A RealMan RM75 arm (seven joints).
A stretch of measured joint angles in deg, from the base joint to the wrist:
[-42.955, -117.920, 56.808, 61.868, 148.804, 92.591, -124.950]
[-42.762, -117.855, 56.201, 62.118, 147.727, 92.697, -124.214]
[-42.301, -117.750, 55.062, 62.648, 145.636, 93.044, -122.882]
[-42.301, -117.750, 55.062, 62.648, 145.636, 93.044, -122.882]
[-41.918, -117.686, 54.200, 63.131, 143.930, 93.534, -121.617]
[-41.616, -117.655, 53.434, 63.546, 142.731, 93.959, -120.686]
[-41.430, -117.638, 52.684, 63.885, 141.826, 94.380, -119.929]
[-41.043, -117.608, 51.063, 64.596, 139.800, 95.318, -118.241]
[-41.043, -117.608, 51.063, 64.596, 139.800, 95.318, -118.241]
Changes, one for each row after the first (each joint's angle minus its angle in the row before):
[0.193, 0.065, -0.607, 0.250, -1.077, 0.106, 0.736]
[0.461, 0.105, -1.139, 0.530, -2.091, 0.347, 1.332]
[0.000, 0.000, 0.000, 0.000, 0.000, 0.000, 0.000]
[0.383, 0.064, -0.862, 0.483, -1.706, 0.490, 1.265]
[0.302, 0.031, -0.766, 0.415, -1.199, 0.425, 0.931]
[0.186, 0.017, -0.750, 0.339, -0.905, 0.421, 0.757]
[0.387, 0.030, -1.621, 0.711, -2.026, 0.938, 1.688]
[0.000, 0.000, 0.000, 0.000, 0.000, 0.000, 0.000]

